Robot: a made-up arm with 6 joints.
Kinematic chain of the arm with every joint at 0, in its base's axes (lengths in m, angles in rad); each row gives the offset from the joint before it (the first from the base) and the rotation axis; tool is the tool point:
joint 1: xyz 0 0 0.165 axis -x
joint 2: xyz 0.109 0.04 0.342 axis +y
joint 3: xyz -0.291 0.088 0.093 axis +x
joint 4: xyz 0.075 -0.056 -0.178 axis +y
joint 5: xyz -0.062 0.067 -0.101 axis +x
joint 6: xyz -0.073 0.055 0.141 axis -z
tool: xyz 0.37 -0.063 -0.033
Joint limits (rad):
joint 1: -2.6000..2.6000
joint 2: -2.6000..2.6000
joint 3: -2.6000..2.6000
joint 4: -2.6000..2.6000
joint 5: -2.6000..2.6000
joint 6: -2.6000..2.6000
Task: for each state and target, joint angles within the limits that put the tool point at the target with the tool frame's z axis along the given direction. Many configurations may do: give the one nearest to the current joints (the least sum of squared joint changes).
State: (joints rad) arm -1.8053 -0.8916 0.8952 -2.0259 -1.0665 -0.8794
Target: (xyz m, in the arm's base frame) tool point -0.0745 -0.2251 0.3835 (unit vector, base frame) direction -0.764 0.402 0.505
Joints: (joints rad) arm -1.4211 -1.4869 0.7444 -1.1744 -1.1403 0.0638
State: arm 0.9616 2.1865 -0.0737 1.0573 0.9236 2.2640
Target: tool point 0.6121 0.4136 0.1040 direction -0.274 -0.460 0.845
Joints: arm 1.6795 2.0685 -0.0433 1.5919 0.9108 2.5942
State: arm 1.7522 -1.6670 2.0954 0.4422 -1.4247 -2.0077
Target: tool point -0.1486 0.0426 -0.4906 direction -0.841 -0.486 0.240
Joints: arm 0.8205 -1.8486 2.0359 0.6046 -1.4896 -1.8574
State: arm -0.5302 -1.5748 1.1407 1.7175 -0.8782 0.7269
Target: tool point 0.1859 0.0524 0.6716 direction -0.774 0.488 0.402
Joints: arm -0.8050 -2.0768 1.0508 2.1212 -1.1968 0.9405
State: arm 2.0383 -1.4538 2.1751 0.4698 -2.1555 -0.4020
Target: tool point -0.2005 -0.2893 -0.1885 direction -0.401 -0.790 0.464
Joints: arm 2.0997 -2.0968 2.3641 0.8003 -2.5383 -0.1336
